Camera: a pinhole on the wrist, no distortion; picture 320 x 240 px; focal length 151.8 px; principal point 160.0 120.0 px. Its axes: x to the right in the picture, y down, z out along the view. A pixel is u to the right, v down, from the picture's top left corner.
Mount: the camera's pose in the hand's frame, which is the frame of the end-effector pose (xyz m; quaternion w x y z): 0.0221 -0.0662 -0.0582 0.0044 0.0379 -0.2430 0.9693
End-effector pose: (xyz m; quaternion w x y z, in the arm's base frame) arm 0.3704 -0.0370 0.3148 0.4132 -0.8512 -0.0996 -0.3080
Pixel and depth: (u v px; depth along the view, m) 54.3 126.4 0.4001
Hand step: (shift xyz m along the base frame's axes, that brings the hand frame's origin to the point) 0.2630 0.3449 0.2463
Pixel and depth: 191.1 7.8 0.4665
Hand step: 0.2135 0.3905 -0.2740
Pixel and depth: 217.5 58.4 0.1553
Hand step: -0.0049 0.1419 -0.0129
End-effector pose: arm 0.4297 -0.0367 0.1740 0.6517 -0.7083 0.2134 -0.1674
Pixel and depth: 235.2 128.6 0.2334
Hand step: 0.0273 0.1786 0.1770
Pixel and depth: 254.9 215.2 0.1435
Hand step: -0.0161 0.0713 0.2123
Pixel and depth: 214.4 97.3 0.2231
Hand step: 0.0595 0.1657 0.1286
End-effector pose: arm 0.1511 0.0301 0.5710 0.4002 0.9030 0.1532 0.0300
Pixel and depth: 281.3 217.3 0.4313
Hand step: -0.3759 0.0825 -0.5048
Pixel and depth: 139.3 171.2 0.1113
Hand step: 0.0074 0.0944 -0.1281
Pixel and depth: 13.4 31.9 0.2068
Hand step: 0.2426 -0.0104 -0.1691
